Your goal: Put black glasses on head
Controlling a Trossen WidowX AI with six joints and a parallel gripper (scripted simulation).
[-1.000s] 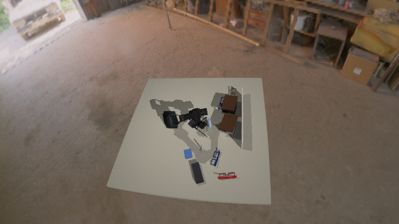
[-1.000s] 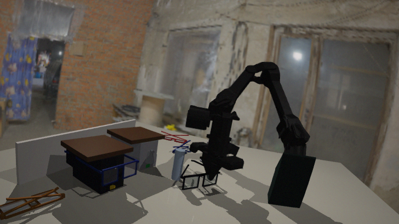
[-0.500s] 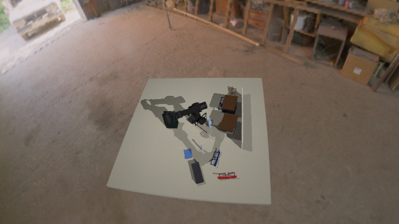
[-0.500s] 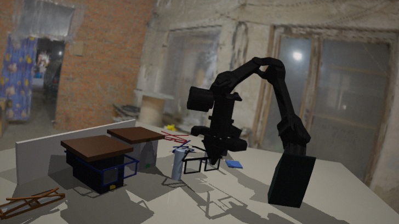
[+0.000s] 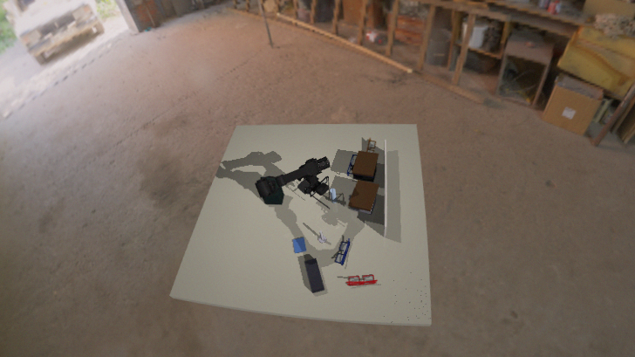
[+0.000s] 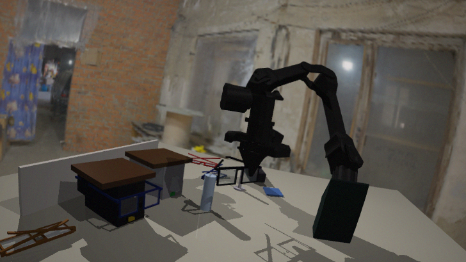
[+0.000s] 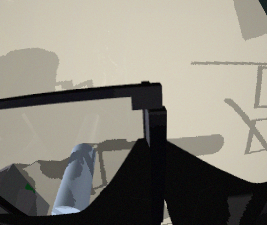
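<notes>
Right now my gripper tip is 4 cm past the blue cloth, 27 cm to the left of it and 11 cm above it. Round my gripper tip: black head (23 cm ahead, 23 cm to the left, 6 cm below); then pale blue cylinder (9 cm ahead, 3 cm to the left, 7 cm below); then stand (7 cm ahead, 22 cm to the right, 9 cm below).
</notes>
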